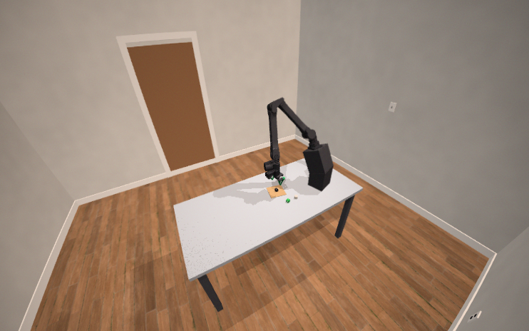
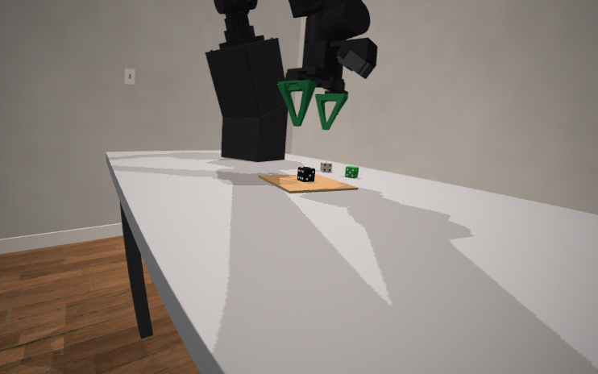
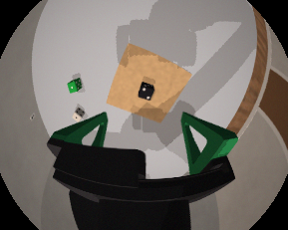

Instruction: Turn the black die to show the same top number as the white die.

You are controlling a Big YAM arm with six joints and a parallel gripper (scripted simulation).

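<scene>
My hand is 10 cm above the black die. Round my hand: tan mat (11 cm below, 1 cm to the right); green die (15 cm to the left, 10 cm below, 4 cm behind); white die (14 cm to the left, 12 cm behind, 10 cm below).
</scene>
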